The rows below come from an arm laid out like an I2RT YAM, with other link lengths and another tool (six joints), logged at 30 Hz.
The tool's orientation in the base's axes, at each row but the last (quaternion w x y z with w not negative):
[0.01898 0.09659 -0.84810 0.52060]
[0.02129 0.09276 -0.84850 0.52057]
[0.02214 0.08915 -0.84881 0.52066]
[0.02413 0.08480 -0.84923 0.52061]
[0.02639 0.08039 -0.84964 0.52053]
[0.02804 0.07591 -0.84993 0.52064]
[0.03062 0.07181 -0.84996 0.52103]
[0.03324 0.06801 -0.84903 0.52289]
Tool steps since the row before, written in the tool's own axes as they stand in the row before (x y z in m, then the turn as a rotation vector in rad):
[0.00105 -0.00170 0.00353 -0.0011 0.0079 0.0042]
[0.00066 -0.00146 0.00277 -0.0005 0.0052 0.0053]
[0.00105 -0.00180 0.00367 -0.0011 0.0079 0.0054]
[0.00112 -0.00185 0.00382 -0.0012 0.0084 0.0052]
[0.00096 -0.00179 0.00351 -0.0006 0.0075 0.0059]
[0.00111 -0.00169 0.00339 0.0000 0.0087 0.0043]
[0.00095 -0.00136 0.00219 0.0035 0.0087 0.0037]
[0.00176 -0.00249 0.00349 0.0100 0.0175 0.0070]
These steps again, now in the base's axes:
[-0.00048 -0.00403 0.00002 -0.0001 -0.0001 -0.0090]
[-0.00022 -0.00319 0.00011 -0.0001 -0.0023 -0.0071]
[-0.00052 -0.00419 0.00004 0.0000 -0.0012 -0.0096]
[-0.00061 -0.00435 0.00003 0.0000 -0.0008 -0.0099]
[-0.00052 -0.00402 0.00010 -0.0004 -0.0018 -0.0094]
[-0.00072 -0.00388 0.00008 -0.0012 0.0001 -0.0096]
[-0.00068 -0.00264 0.00032 -0.0047 0.0003 -0.0089]
[-0.00131 -0.00436 0.00085 -0.0124 0.0007 -0.0173]

